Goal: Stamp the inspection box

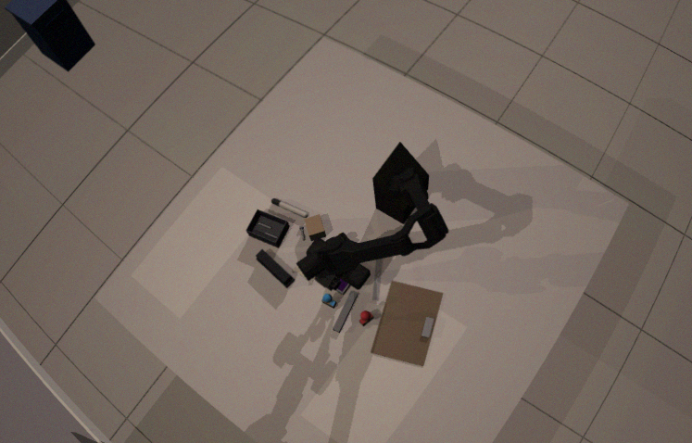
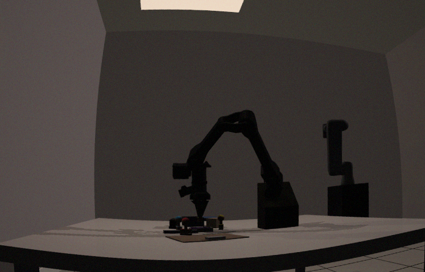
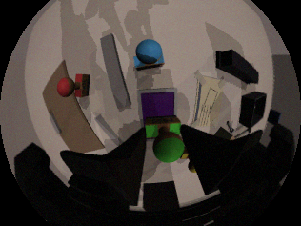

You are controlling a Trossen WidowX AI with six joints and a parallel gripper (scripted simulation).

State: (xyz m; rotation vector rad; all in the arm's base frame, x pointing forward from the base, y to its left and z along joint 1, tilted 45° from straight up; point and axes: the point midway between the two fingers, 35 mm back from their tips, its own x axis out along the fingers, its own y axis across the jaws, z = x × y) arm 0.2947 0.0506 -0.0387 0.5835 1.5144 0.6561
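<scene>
My gripper tip is now 50 mm above the purple ink pad. From my gripper tip the other things lie so: yellow stamp (90 mm behind, 70 mm to the right, 40 mm below); then green-knobbed stamp (right at my gripper tip); then blue stamp (80 mm ahead, 10 mm to the left, 40 mm below).
</scene>
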